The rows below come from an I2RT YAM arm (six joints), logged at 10 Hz.
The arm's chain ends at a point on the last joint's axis. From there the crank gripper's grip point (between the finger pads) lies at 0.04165 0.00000 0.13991 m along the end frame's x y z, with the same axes.
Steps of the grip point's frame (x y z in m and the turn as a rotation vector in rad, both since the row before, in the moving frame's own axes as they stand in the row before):
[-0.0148 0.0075 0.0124 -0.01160 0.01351 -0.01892]
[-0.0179 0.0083 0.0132 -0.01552 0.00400 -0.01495]
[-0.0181 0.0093 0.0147 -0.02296 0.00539 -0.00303]
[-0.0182 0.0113 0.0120 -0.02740 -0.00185 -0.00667]
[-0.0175 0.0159 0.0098 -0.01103 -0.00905 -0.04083]
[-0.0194 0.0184 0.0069 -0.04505 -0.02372 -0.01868]
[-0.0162 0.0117 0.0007 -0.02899 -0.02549 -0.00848]
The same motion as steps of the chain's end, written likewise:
[-0.0167 0.0067 0.0130 -0.01160 0.01351 -0.01892]
[-0.0185 0.0068 0.0134 -0.01552 0.00400 -0.01495]
[-0.0189 0.0062 0.0150 -0.02296 0.00539 -0.00303]
[-0.0180 0.0077 0.0120 -0.02740 -0.00185 -0.00667]
[-0.0162 0.0160 0.0094 -0.01103 -0.00905 -0.04083]
[-0.0161 0.0128 0.0061 -0.04505 -0.02372 -0.01868]
[-0.0126 0.0080 -0.0003 -0.02899 -0.02549 -0.00848]

